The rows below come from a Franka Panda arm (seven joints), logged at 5 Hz.
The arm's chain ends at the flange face. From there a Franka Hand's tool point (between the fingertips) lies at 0.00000 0.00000 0.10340 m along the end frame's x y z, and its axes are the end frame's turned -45 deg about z.
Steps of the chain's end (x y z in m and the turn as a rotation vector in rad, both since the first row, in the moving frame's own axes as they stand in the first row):
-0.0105 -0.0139 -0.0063 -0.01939 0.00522 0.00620
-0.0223 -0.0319 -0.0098 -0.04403 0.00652 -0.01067
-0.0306 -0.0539 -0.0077 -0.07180 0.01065 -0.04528
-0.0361 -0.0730 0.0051 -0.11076 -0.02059 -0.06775
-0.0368 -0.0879 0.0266 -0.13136 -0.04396 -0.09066
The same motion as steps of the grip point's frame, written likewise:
0.0014 -0.0155 -0.0063 -0.01740 -0.01002 0.00620
0.0041 -0.0346 -0.0099 -0.03574 -0.02652 -0.01067
0.0121 -0.0536 -0.0080 -0.05830 -0.04324 -0.04528
0.0167 -0.0702 0.0044 -0.06376 -0.09288 -0.06775
0.0237 -0.0812 0.0256 -0.06180 -0.12397 -0.09066

